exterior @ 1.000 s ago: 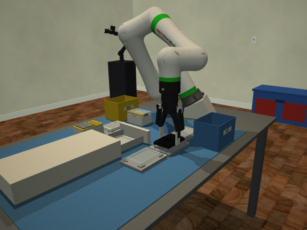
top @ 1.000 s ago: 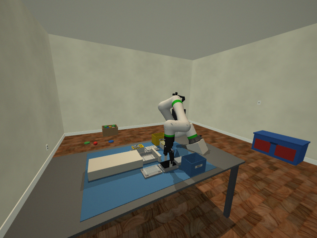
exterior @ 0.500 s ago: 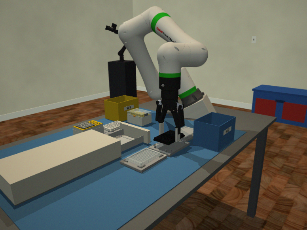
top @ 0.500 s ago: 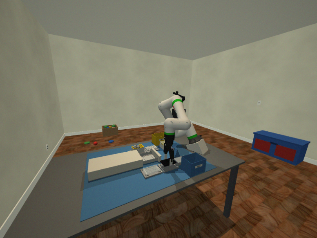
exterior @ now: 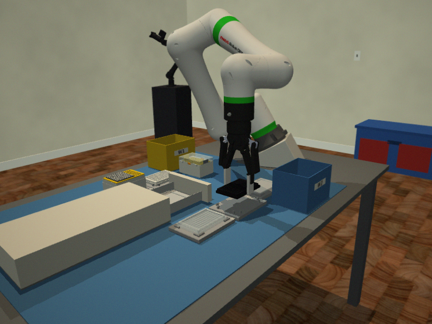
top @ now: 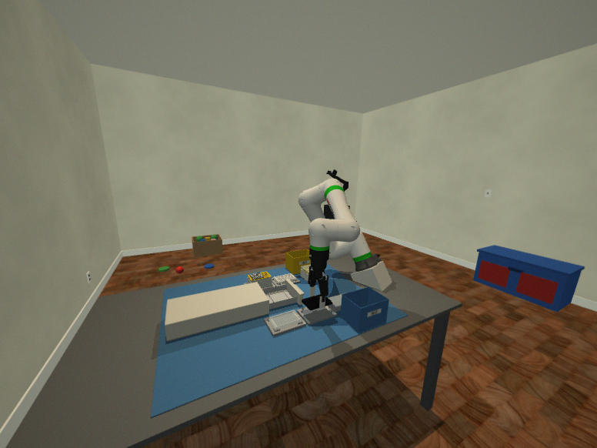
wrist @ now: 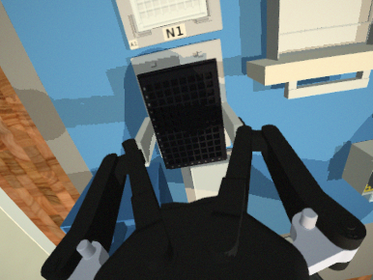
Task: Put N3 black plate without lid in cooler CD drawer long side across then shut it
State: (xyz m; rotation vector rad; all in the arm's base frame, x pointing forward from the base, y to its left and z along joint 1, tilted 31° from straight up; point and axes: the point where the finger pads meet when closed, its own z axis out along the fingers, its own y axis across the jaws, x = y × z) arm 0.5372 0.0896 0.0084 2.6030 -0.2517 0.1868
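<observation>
The drawer lies 110 mm ahead of my hand, 220 mm to the right of it and 60 mm below it. Round my hand: black plate: 20 mm below; blue bin: 150 mm behind, 170 mm to the left, 50 mm below; pale lid: 180 mm behind, 10 mm to the left, 70 mm below.
</observation>
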